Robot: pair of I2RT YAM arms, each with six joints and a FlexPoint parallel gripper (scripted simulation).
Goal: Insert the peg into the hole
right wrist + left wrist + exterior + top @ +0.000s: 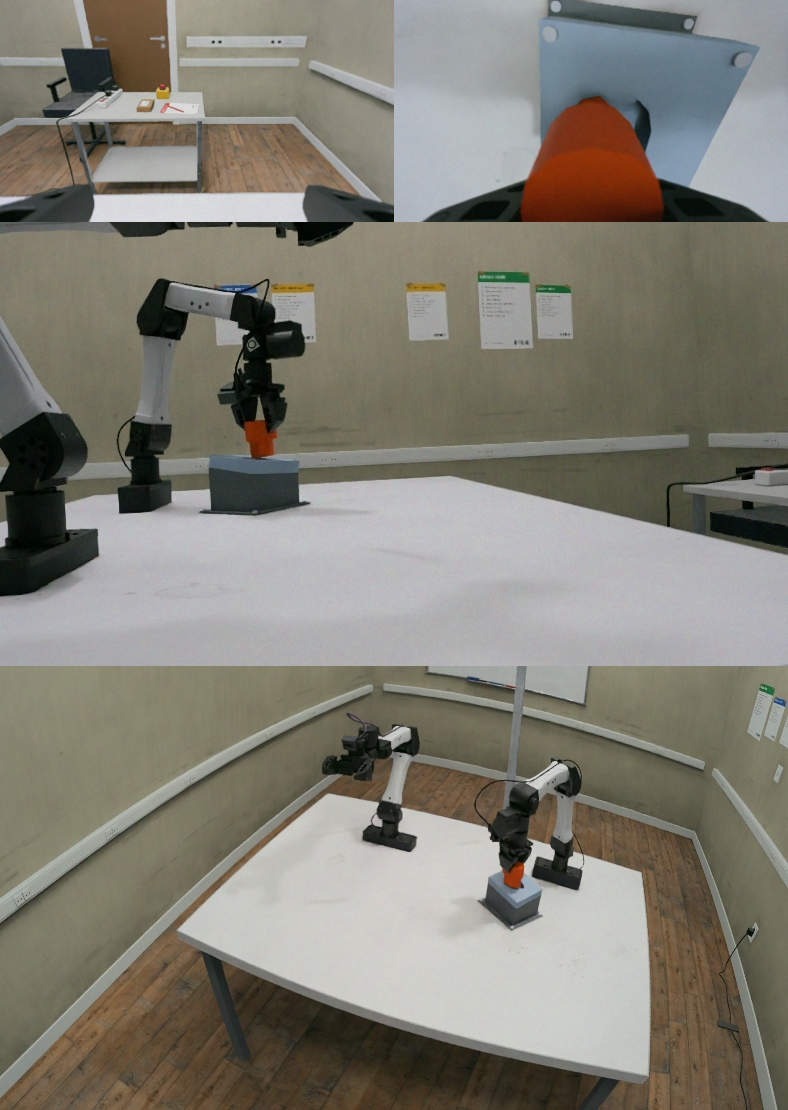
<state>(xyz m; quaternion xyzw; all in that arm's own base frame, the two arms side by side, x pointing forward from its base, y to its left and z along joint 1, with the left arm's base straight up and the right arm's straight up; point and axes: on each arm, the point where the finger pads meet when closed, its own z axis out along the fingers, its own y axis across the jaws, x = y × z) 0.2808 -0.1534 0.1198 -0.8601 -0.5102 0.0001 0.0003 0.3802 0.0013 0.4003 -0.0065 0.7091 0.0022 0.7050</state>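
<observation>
Now: the light blue plate 10 mm behind my left hand, 20 mm to the left of it and 80 mm below it. Round my left hand: orange peg (20 mm below).
</observation>
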